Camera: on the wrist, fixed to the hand. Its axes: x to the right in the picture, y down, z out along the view.
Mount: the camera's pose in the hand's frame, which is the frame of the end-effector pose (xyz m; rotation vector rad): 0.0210 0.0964 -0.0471 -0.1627 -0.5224 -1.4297
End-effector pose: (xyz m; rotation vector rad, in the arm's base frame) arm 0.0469 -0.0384 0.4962 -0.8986 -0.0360 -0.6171
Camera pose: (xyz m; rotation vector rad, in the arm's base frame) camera 0.1036 -0.0389 0.4027 -1.0909 -1.1924 -1.6894
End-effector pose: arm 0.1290 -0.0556 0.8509 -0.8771 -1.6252 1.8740
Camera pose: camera 0.1538 -0.0243 0.7491 0.7338 -1.8441 0.8993
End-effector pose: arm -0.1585 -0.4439 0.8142 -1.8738 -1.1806 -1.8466
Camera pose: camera -0.1288 -0.5299 0.8749 0.8894 1.7056 1.0300
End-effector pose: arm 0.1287 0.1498 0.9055 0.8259 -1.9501 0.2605
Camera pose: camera 0.0931 0.2361 0.9624 2.0442 -1.3043 -1.0178
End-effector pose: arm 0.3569 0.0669 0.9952 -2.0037 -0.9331 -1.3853
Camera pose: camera 0.4100 -0.0231 1.0273 1.2122 2.0209 1.0471
